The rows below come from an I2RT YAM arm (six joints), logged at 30 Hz.
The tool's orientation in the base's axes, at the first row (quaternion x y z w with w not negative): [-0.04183 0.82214 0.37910 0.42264]
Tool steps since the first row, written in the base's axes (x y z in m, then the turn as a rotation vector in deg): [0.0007 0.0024 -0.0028 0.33 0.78 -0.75]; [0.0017 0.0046 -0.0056 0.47 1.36 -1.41]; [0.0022 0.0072 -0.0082 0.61 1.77 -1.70]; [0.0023 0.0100 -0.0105 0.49 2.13 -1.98]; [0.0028 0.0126 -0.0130 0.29 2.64 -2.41]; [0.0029 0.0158 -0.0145 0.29 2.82 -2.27]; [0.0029 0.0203 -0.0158 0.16 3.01 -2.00]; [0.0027 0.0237 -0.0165 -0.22 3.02 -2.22]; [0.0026 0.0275 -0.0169 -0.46 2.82 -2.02]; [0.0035 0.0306 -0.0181 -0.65 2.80 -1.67]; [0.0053 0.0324 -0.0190 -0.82 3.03 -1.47]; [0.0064 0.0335 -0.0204 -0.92 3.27 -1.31]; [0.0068 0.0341 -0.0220 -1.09 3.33 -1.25]
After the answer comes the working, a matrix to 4 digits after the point.
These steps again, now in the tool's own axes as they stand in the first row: [0.0022 -0.0002 0.0030 0.53 -0.02 1.00]; [0.0041 -0.0007 0.0061 1.07 -0.05 1.71]; [0.0064 -0.0006 0.0091 1.29 0.02 2.17]; [0.0087 0.0000 0.0118 1.66 0.16 2.43]; [0.0108 0.0002 0.0148 2.23 0.34 2.79]; [0.0127 0.0015 0.0175 2.17 0.55 2.86]; [0.0147 0.0040 0.0209 2.11 0.90 2.80]; [0.0162 0.0061 0.0233 2.51 0.92 2.63]; [0.0175 0.0086 0.0258 2.47 0.99 2.27]; [0.0186 0.0097 0.0289 2.33 1.26 2.01]; [0.0186 0.0097 0.0316 2.35 1.60 1.97]; [0.0192 0.0093 0.0336 2.36 1.91 2.01]; [0.0202 0.0086 0.0348 2.44 2.05 1.91]
The tool's axes in the first row as the columns of a matrix, in the base's axes (rounded; the answer above uses it unrounded):
[-0.6393 -0.3892 0.6632]
[0.2517 0.7091 0.6587]
[-0.7267 0.5880 -0.3553]

